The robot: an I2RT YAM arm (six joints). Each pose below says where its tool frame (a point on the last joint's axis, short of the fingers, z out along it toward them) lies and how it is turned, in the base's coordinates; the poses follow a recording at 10 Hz.
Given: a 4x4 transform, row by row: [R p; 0 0 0 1], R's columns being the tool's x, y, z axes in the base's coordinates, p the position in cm. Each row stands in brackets.
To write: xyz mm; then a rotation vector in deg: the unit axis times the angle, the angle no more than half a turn. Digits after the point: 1 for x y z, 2 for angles.
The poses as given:
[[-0.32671 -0.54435 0.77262 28.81], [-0.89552 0.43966 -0.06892 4.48], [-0.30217 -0.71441 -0.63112 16.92], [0 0 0 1]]
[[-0.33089 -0.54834 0.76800 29.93], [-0.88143 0.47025 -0.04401 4.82], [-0.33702 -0.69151 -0.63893 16.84], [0 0 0 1]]
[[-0.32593 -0.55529 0.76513 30.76], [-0.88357 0.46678 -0.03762 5.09], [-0.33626 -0.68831 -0.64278 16.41], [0 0 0 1]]
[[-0.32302 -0.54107 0.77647 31.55], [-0.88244 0.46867 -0.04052 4.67], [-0.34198 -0.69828 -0.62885 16.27], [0 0 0 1]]
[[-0.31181 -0.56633 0.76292 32.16], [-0.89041 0.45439 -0.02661 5.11], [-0.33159 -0.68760 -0.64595 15.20], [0 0 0 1]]
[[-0.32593 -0.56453 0.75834 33.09], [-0.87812 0.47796 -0.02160 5.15], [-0.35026 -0.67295 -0.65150 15.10], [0 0 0 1]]
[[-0.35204 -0.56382 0.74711 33.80], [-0.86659 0.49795 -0.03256 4.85], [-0.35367 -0.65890 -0.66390 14.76], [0 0 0 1]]
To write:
288.1 44.8 169.2 -69.10 115.06 -37.59
299.3 48.2 168.4 -67.80 115.71 -34.88
307.6 50.9 164.1 -68.32 115.65 -34.47
315.5 46.7 162.7 -67.59 114.93 -35.08
321.6 51.1 152.0 -69.52 115.12 -34.09
330.9 51.5 151.0 -68.20 116.07 -32.83
338.0 48.5 147.6 -67.04 117.82 -32.41

